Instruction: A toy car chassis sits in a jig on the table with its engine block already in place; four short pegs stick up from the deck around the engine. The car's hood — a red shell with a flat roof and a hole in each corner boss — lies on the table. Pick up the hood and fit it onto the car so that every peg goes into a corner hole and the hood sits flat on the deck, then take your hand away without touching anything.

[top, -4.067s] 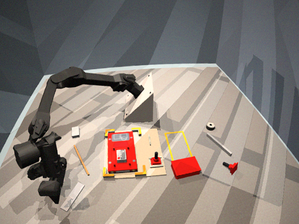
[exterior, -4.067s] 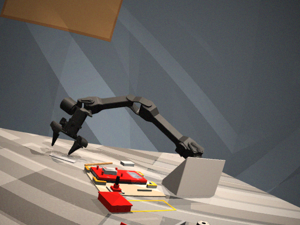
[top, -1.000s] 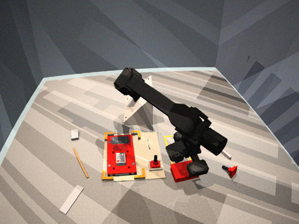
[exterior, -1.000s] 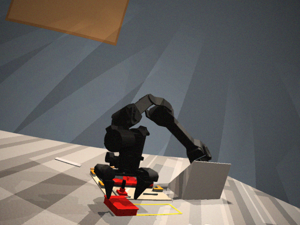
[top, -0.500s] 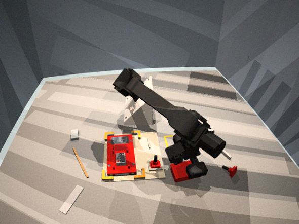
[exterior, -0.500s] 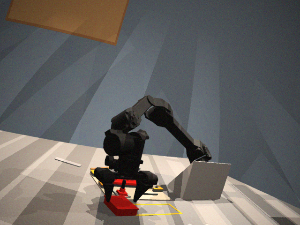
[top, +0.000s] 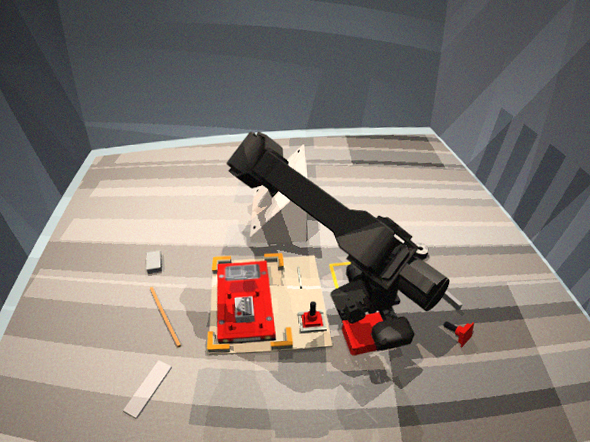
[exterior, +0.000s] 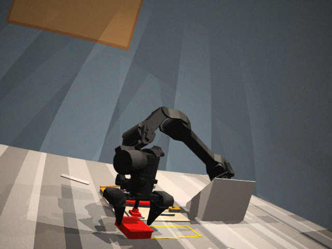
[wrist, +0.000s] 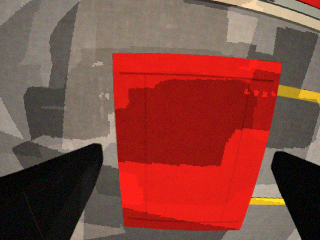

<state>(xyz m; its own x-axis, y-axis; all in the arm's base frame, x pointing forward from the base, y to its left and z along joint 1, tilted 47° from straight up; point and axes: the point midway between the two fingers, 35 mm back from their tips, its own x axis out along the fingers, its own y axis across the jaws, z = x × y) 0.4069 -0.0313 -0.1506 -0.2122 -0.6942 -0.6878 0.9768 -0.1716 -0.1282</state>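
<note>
Right now the red hood is right at my gripper tip. From my gripper tip the other things lie so: grey bar 19 cm to the left, 8 cm behind, 1 cm below; then grey engine block 22 cm to the right, 10 cm behind; then wooden stick 39 cm to the right, 14 cm behind, 2 cm below.
</note>
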